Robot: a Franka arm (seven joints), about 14 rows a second.
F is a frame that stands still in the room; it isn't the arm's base.
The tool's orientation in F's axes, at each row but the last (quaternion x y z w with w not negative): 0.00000, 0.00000, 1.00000, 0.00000; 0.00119, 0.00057, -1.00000, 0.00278; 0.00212, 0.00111, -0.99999, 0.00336; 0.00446, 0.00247, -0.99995, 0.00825; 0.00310, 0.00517, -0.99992, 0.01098; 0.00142, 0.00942, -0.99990, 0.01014; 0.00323, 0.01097, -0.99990, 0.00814; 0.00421, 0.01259, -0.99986, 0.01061; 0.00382, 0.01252, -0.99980, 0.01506
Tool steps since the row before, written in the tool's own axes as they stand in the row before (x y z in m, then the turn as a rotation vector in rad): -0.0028, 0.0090, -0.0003, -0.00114, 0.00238, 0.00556; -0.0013, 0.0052, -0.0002, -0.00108, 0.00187, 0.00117; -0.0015, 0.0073, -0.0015, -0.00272, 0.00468, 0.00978; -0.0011, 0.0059, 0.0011, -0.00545, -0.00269, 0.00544; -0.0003, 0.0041, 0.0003, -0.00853, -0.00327, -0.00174; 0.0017, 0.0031, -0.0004, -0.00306, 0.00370, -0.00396; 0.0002, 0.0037, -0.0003, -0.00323, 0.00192, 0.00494; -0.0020, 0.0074, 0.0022, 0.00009, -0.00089, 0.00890; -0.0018, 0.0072, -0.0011, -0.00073, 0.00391, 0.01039
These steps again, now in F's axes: 0.0028, -0.0090, -0.0003, 0.00114, -0.00238, 0.00556; 0.0013, -0.0052, -0.0002, 0.00109, -0.00187, 0.00117; 0.0016, -0.0073, -0.0015, 0.00271, -0.00468, 0.00978; 0.0012, -0.0059, 0.0011, 0.00536, 0.00275, 0.00550; 0.0004, -0.0041, 0.0003, 0.00847, 0.00347, -0.00165; -0.0016, -0.0031, -0.0005, 0.00314, -0.00356, -0.00402; -0.0001, -0.0037, -0.0004, 0.00323, -0.00198, 0.00492; 0.0021, -0.0074, 0.0020, -0.00018, 0.00066, 0.00892; 0.0020, -0.0071, -0.0013, 0.00077, -0.00415, 0.01029
